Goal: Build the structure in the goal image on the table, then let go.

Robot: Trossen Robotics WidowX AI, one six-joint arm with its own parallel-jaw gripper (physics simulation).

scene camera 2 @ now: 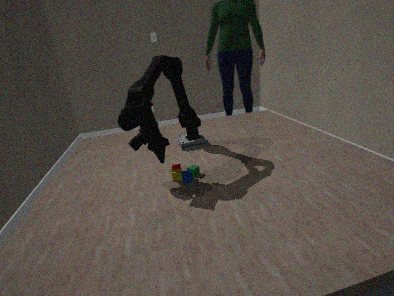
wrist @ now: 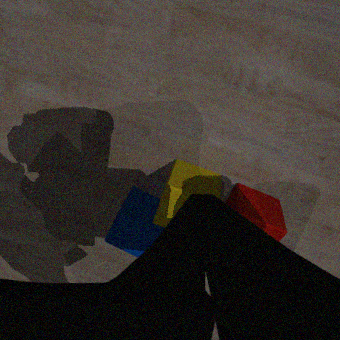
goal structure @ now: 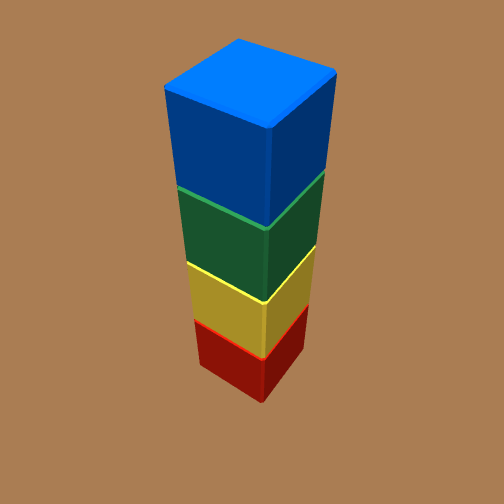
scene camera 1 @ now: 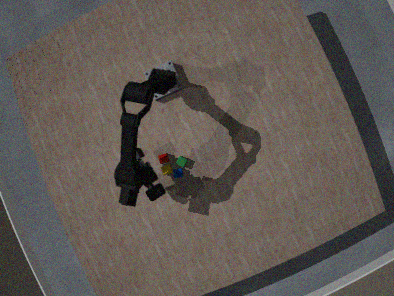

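Observation:
A red cube (scene camera 1: 163,158) (scene camera 2: 176,167) (wrist: 260,207) sits on the table behind a yellow cube (scene camera 1: 166,170) (scene camera 2: 177,176) (wrist: 197,170) as seen in scene camera 2. A blue cube (scene camera 1: 178,173) (scene camera 2: 187,177) (wrist: 131,215) is close beside the yellow one. A green cube (scene camera 1: 182,161) (scene camera 2: 194,171) is close to the blue one and does not show in the wrist view. My gripper (scene camera 2: 162,161) (wrist: 200,204) is shut and empty, above the table beside the cubes. In the wrist view its fingers hide parts of the blue, yellow and red cubes.
The arm's base plate (scene camera 1: 165,95) (scene camera 2: 194,143) stands behind the cubes in scene camera 2. The arm's shadow falls across the table (scene camera 1: 280,200) (scene camera 2: 100,240) and around the cubes. A person in a green top (scene camera 2: 234,27) stands beyond the table.

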